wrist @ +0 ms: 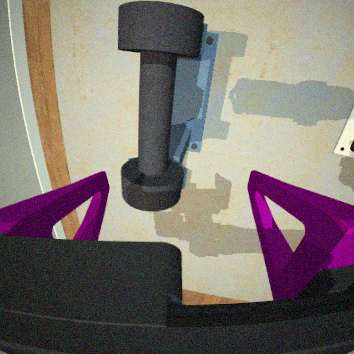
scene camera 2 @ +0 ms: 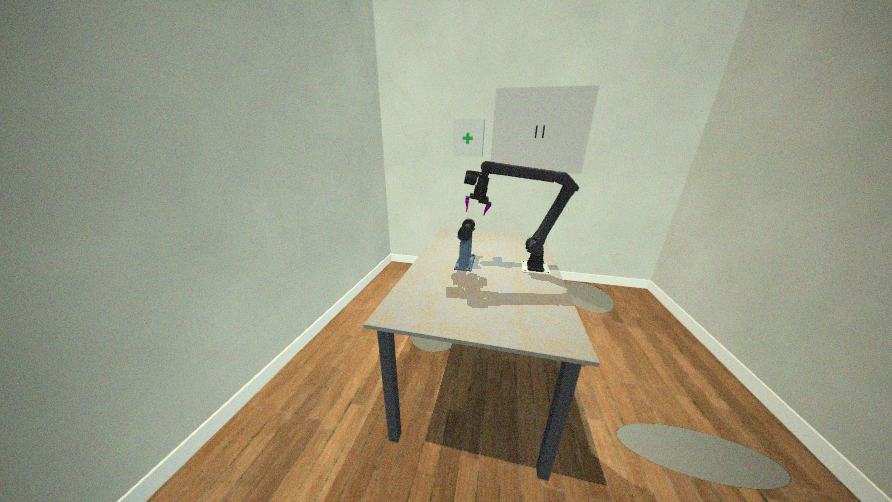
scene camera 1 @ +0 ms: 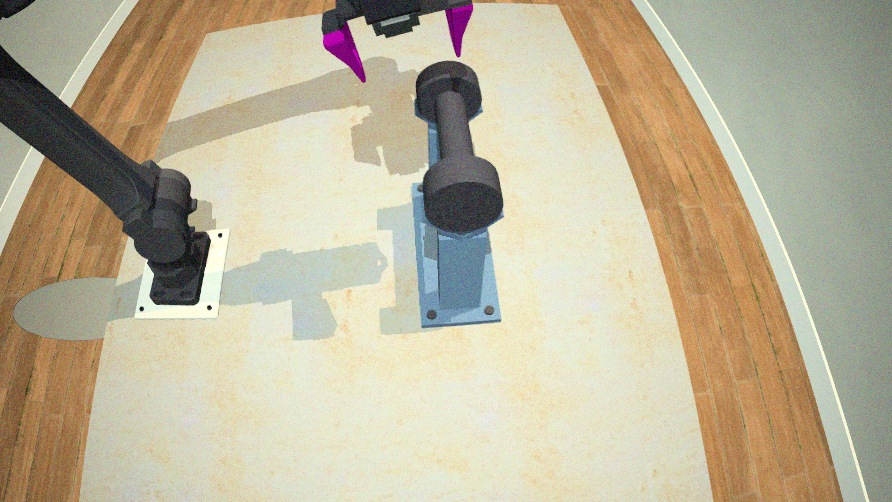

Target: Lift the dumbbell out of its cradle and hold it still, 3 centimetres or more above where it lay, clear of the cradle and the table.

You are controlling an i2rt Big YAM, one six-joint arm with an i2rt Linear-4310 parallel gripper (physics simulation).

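Pixels of known places: gripper, fingertip midpoint: (wrist: 177, 178) (scene camera 2: 475, 213) (scene camera 1: 410, 66); arm's base, origin of the base link: (scene camera 2: 534, 267) (scene camera 1: 181, 270).
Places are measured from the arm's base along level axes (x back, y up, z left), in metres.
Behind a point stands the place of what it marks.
The dark grey dumbbell (scene camera 1: 455, 127) @[x -0.409, y 0.222, z 0.028 m] (scene camera 2: 466, 229) @[x -0.394, y 0.231, z 0.128 m] (wrist: 156, 110) @[x -0.403, y 0.220, z 0.018 m] lies level on top of the blue cradle (scene camera 1: 463, 268) @[x -0.415, y 0.093, z -0.066 m] (scene camera 2: 465, 254) @[x -0.393, y 0.084, z 0.125 m] (wrist: 187, 95) @[x -0.399, y 0.000, z 0.029 m], which stands on a bolted base plate on the table. My gripper (scene camera 1: 411, 68) @[x -0.364, y 0.301, z 0.040 m] (scene camera 2: 476, 212) @[x -0.364, y 0.301, z 0.040 m] (wrist: 177, 178) @[x -0.364, y 0.301, z 0.040 m] has magenta fingers and is wide open, with nothing between them. It hangs above the dumbbell, towards one end. In the wrist view the dumbbell's handle and far head lie ahead of the fingertips; its near head shows between and slightly beyond them, closer to the left finger.
The arm's base stands on a white plate (scene camera 1: 215, 274) @[x -0.063, y 0.000, z -0.008 m] (scene camera 2: 525, 267) @[x -0.054, y 0.000, z 0.020 m] on the pale table (scene camera 1: 312, 405) @[x -0.226, y -0.008, z -0.198 m] (scene camera 2: 499, 330) @[x -0.166, y -0.008, z 0.616 m], to the left of the cradle in scene camera 1. The arm reaches over from there. Shadows of the arm and cradle fall on the table top. A cabinet (scene camera 2: 561, 106) hangs on the wall.
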